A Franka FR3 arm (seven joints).
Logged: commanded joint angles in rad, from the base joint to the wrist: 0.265, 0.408, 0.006, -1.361, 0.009, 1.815, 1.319; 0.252, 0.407, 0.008, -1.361, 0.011, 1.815, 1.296; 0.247, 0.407, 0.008, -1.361, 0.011, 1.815, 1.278; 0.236, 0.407, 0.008, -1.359, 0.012, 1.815, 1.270; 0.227, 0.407, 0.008, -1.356, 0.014, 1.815, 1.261; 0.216, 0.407, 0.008, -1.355, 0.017, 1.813, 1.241; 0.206, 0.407, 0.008, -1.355, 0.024, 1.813, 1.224; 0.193, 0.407, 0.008, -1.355, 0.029, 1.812, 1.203; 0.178, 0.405, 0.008, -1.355, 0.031, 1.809, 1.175
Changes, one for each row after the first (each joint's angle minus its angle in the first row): -0.013, -0.001, 0.002, 0.000, 0.002, 0.000, -0.023; -0.018, -0.001, 0.002, 0.000, 0.002, 0.000, -0.041; -0.029, -0.001, 0.002, 0.002, 0.003, 0.000, -0.049; -0.038, -0.001, 0.002, 0.005, 0.005, 0.000, -0.058; -0.049, -0.001, 0.002, 0.006, 0.008, -0.002, -0.078; -0.059, -0.001, 0.002, 0.006, 0.015, -0.002, -0.095; -0.072, -0.001, 0.002, 0.006, 0.020, -0.003, -0.116; -0.087, -0.003, 0.002, 0.006, 0.022, -0.006, -0.144
